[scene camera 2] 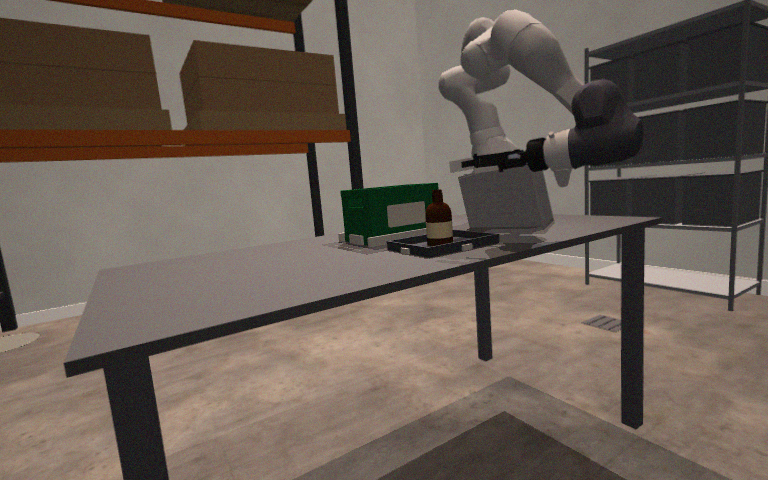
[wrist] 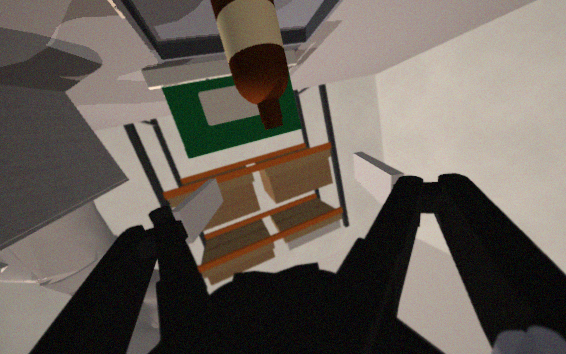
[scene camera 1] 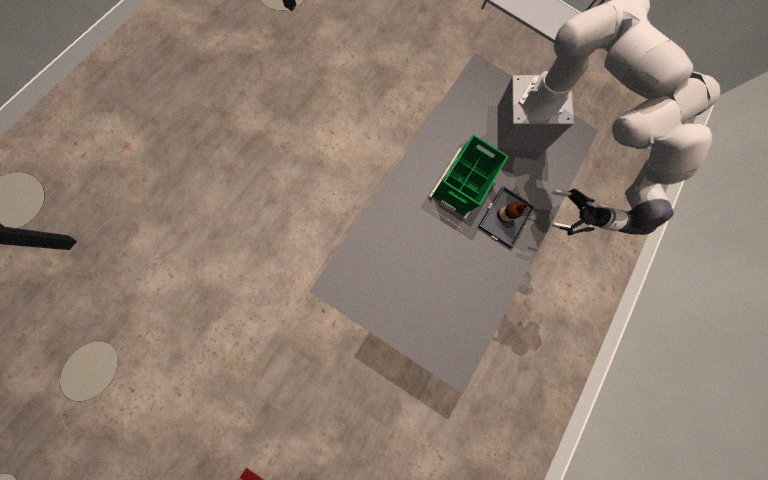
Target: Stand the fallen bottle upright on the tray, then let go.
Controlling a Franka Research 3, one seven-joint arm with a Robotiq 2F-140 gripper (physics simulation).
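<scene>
A brown bottle (scene camera 1: pixel 512 211) (scene camera 2: pixel 438 217) (wrist: pixel 257 50) with a cream label stands upright inside the dark-rimmed tray (scene camera 1: pixel 495 237) (scene camera 2: pixel 481 243) (wrist: pixel 185 50) on the table. My gripper (scene camera 1: pixel 560 210) (scene camera 2: pixel 455 165) (wrist: pixel 284 178) is open and empty. It points level toward the bottle's side of the table, above and to the right of the tray in scene camera 1, apart from the bottle. In the wrist view the bottle's base is cut off at the top edge.
A green divided crate (scene camera 1: pixel 466 202) (scene camera 2: pixel 368 212) (wrist: pixel 182 127) stands beside the tray, on the side away from my gripper. The grey arm pedestal (scene camera 1: pixel 526 135) (scene camera 2: pixel 504 198) (wrist: pixel 45 150) stands near them on the table (scene camera 1: pixel 419 283) (scene camera 2: pixel 226 288). Shelving stands behind.
</scene>
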